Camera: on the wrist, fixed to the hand. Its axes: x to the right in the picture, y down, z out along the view.
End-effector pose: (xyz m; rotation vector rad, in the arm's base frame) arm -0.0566 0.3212 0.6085 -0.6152 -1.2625 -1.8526
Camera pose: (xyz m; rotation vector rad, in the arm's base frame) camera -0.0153 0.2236 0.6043 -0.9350 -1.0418 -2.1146
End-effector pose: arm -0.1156 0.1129 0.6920 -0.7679 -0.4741 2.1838
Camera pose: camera -0.0849 0.0940 0.5922 -0.7832 -0.9617 2.1562
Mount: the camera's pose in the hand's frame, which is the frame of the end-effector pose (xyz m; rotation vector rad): 0.0065 0.0501 -0.0933 -0.3567 -0.1433 -0.0359
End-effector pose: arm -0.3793 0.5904 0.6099 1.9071 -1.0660 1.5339
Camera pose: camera -0.4744 0.6299 0.6355 1.7924 -1.2637 1.1111
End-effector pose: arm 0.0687 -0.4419 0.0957 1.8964 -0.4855 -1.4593
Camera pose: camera 0.1647 -0.4539 0.1393 1.5348 -0.2362 -1.5932
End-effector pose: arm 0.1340 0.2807 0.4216 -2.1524 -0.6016 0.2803
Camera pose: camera 0.1930 0.1941 0.4382 -2.4742 -0.8221 0.3295
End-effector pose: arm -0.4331 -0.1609 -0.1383 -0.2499 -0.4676 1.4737
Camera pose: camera -0.4359 -0.1386 -0.2420 -0.4167 -0.8485 1.3724
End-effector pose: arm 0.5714 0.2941 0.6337 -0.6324 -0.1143 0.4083
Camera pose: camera 0.5817 0.2819 0.5288 -0.9506 -0.3398 0.4016
